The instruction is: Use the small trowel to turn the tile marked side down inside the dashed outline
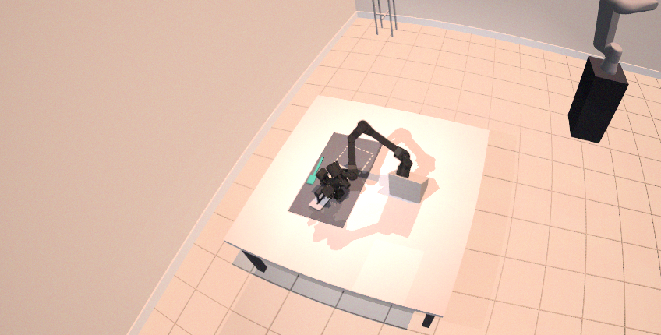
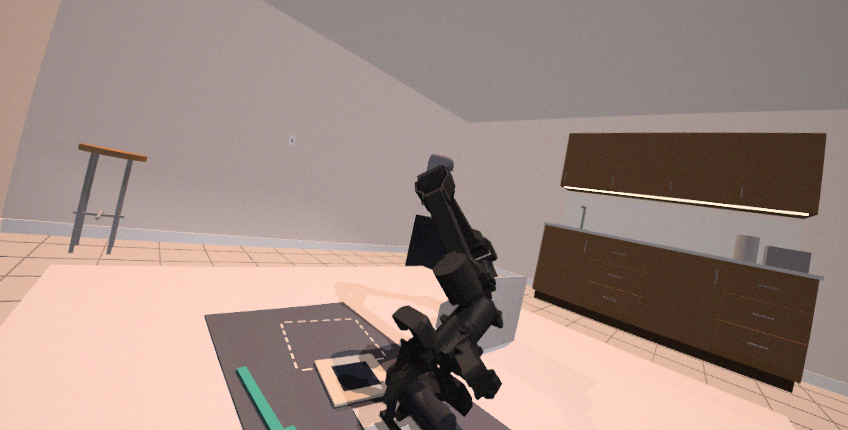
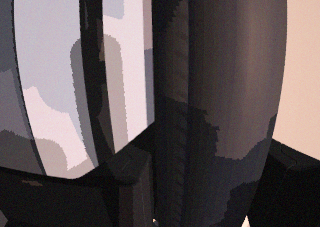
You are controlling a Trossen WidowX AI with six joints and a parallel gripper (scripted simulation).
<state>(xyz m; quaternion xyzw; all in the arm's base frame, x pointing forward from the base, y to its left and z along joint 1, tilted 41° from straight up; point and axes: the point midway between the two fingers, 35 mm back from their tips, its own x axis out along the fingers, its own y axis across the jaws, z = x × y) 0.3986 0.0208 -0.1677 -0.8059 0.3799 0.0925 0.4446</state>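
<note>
The square tile lies 14 cm to the right of my gripper tip, 5 cm below it and 5 cm behind it. The rest, counted from my gripper tip: dark mat 13 cm to the right, 7 cm below, 3 cm behind; trowel 3 cm behind, 1 cm below; green strip 11 cm to the right, 11 cm ahead, 5 cm below.
</note>
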